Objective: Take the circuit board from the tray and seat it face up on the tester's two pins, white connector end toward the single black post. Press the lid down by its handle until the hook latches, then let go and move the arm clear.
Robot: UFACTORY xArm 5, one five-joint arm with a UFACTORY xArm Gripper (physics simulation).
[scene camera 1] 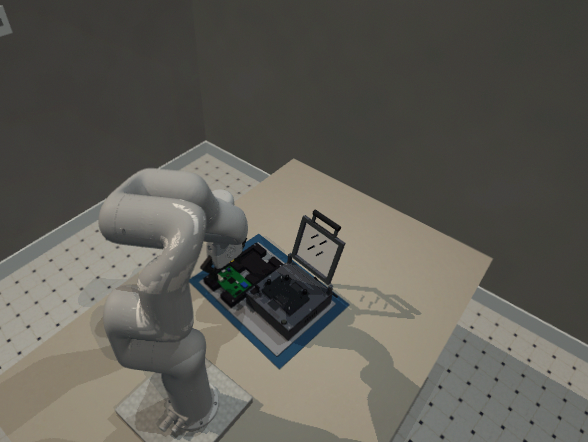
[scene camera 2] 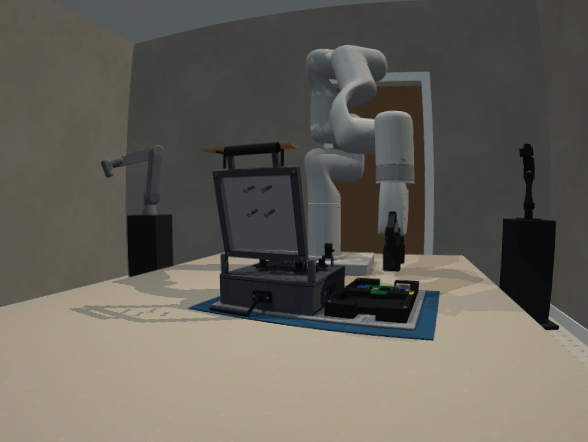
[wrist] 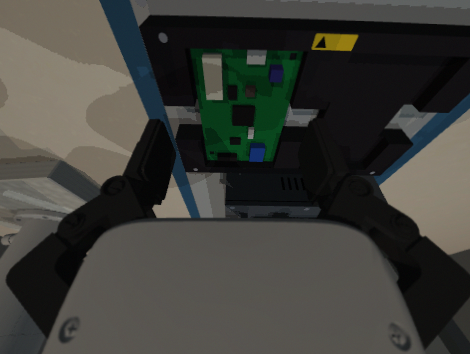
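Seen in the pictures: gripper, fingertip midpoint: [scene camera 1: 226, 269] [scene camera 2: 394, 267] [wrist: 236, 136]; arm's base, link origin: [scene camera 1: 193, 404].
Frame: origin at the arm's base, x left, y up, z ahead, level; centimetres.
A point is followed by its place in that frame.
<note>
The green circuit board [scene camera 1: 234, 281] {x 14.3, y -0.9, z 36.5 cm} [scene camera 2: 378, 290] {x 14.0, y -0.9, z 37.0 cm} [wrist: 265, 102] {x 16.1, y -0.9, z 38.2 cm} lies face up in one side of the black tray [scene camera 2: 342, 309] {x 7.7, y -0.9, z 50.8 cm} [wrist: 250, 36] {x 20.9, y -0.1, z 37.7 cm}. Its long whitish connector [wrist: 212, 77] {x 19.2, y -0.1, z 34.9 cm} is at the end away from the tester; a blue block is near the other end. My gripper [scene camera 2: 393, 267] {x 16.9, y 3.5, z 36.0 cm} [wrist: 236, 136] {x 16.9, y 3.5, z 36.0 cm} is open and empty above the tray, its fingers apart on either side of the board in the wrist view. The tester [scene camera 1: 270, 312] {x -2.5, y 3.1, z 30.8 cm} [scene camera 2: 270, 289] {x -4.3, y 1.4, z 48.8 cm} [wrist: 265, 187] {x 6.2, y 0.7, z 37.2 cm} stands beside the tray with its lid [scene camera 1: 337, 265] {x -13.2, y 13.5, z 47.9 cm} [scene camera 2: 302, 215] {x 1.4, y 13.7, z 51.6 cm} raised and handle [scene camera 1: 326, 220] {x -6.7, y 24.4, z 51.7 cm} [scene camera 2: 252, 148] {x -6.0, y 23.9, z 53.2 cm} on top. Its pins are too small to identify.
Tray and tester stand on a blue-edged mat [scene camera 1: 280, 361] {x -11.3, y -2.7, z 22.4 cm} [scene camera 2: 426, 320] {x 21.2, y -2.7, z 50.5 cm}. Small dark posts rise from the tester's top. A black cable [scene camera 2: 232, 311] {x -10.2, y -2.2, z 51.0 cm} lies behind the tester, on the lid side. The arm's base plate [scene camera 1: 132, 407] {x 11.8, y 0.0, z -8.7 cm} is on the same table [scene camera 1: 380, 225] {x -13.7, y -2.9, z 87.1 cm} [scene camera 2: 250, 380] {x -0.7, y -2.9, z 73.3 cm}.
</note>
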